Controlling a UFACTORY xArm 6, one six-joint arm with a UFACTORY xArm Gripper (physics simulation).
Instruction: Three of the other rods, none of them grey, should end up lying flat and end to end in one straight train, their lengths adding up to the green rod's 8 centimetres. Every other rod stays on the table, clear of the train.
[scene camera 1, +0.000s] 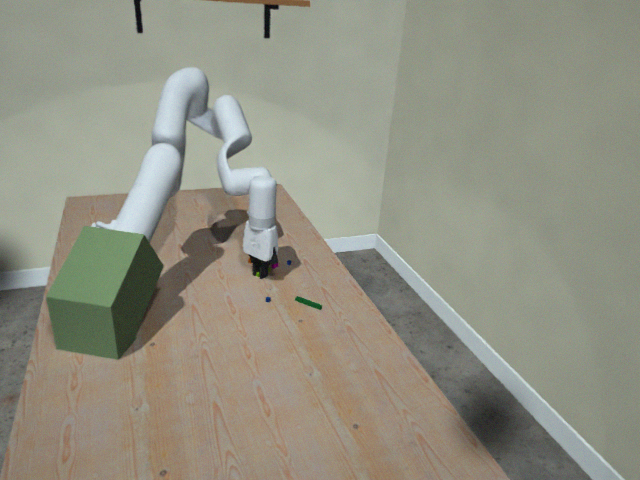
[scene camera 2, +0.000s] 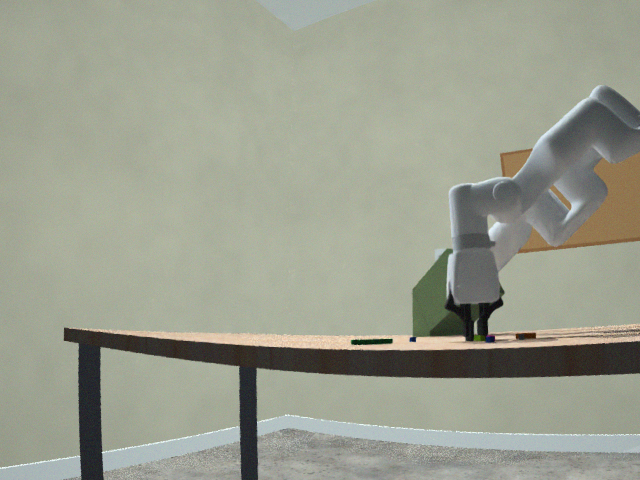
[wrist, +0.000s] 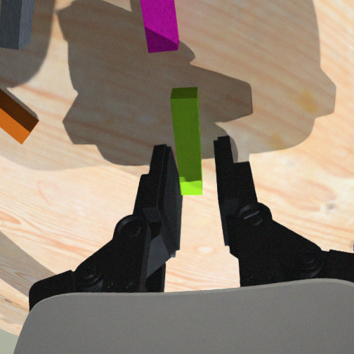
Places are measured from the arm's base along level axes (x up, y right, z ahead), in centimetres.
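Pixels of known places: gripper, fingertip midpoint: (scene camera 1: 260, 275) (scene camera 2: 475, 340); arm's base, link origin: (scene camera 1: 125, 246).
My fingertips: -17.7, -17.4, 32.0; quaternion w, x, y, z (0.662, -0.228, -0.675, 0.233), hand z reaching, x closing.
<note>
Ahead of a thing's pixels: the offset from my fingertips to its middle, as dx, dy, dz.
The dark green rod @[+0.5, +14.8, +13.9] (scene camera 1: 308, 303) (scene camera 2: 372, 341) lies flat on the table. My gripper (scene camera 1: 260, 275) (scene camera 2: 476, 338) (wrist: 196, 164) is low over the table, its fingers partly closed and apart. A lime rod @[+0.5, -1.2, +0.8] (scene camera 2: 479, 337) (wrist: 187, 125) lies flat between them, with a gap on each side in the wrist view. A magenta rod @[+0.5, -5.5, +4.2] (scene camera 1: 275, 265) (wrist: 161, 25) lies beyond it. An orange rod @[+0.5, -9.3, -3.4] (scene camera 1: 249, 260) (scene camera 2: 528, 335) (wrist: 16, 120) and a grey rod (wrist: 15, 22) lie to the left in the wrist view. One small blue piece @[+0.5, +13.6, +2.8] (scene camera 1: 267, 299) (scene camera 2: 412, 339) lies near the green rod, another blue piece @[+0.5, -7.6, +8.5] (scene camera 1: 288, 262) right of the gripper.
A large green block (scene camera 1: 98, 289) (scene camera 2: 431, 304) stands at the left of the table (scene camera 1: 232, 403) (scene camera 2: 310, 356) in scene camera 1, beside the arm's base. A wall shelf (scene camera 1: 289, 2) is high at the back. The table's right edge runs past the rods.
</note>
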